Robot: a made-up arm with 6 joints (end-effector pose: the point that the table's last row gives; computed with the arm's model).
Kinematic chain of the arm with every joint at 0, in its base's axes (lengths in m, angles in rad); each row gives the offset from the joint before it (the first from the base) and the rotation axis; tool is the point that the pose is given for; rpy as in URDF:
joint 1: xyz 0 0 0.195 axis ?
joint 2: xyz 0 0 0 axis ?
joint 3: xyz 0.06 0 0.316 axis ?
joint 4: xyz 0.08 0 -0.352 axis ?
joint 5: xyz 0 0 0 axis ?
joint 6: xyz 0.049 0 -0.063 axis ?
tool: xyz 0 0 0 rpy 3.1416 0 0
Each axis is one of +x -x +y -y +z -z.
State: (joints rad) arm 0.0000 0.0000 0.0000 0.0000 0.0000 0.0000
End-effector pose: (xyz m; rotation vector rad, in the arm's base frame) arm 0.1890 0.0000 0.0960 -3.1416 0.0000 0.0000
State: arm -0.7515 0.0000 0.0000 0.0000 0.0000 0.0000
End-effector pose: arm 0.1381 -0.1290 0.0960 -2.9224 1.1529 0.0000
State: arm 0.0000 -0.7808 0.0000 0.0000 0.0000 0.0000
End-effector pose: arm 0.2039 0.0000 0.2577 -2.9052 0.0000 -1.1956
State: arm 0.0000 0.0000 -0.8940 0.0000 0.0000 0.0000
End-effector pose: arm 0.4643 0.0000 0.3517 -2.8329 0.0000 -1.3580
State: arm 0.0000 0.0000 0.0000 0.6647 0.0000 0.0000
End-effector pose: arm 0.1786 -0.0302 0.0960 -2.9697 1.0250 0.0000
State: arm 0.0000 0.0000 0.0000 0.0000 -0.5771 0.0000
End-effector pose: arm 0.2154 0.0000 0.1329 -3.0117 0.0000 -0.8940
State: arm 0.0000 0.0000 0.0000 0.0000 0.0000 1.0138
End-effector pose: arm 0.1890 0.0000 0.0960 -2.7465 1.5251 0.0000
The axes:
joint 1: +z
joint 2: +y
joint 3: +y
joint 4: -z
joint 5: +y
joint 6: -z

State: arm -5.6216 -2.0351 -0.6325 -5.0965 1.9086 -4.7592
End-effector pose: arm -0.1876 -0.0571 0.4665 -2.0941 -0.0295 0.5715
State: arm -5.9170 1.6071 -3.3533 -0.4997 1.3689 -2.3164
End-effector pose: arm 0.6755 0.2324 0.2295 0.5694 2.4756 -0.2741
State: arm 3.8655 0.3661 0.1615 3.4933 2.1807 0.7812
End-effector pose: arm -0.1108 -0.0613 0.0830 1.7075 -0.1454 -1.6558
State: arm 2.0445 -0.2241 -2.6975 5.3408 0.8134 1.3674
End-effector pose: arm 0.0036 0.0144 0.9528 -0.9758 -0.0446 -0.6921
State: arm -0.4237 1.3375 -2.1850 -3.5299 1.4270 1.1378
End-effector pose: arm 0.6605 -0.2749 0.0370 0.3387 0.9023 0.7741
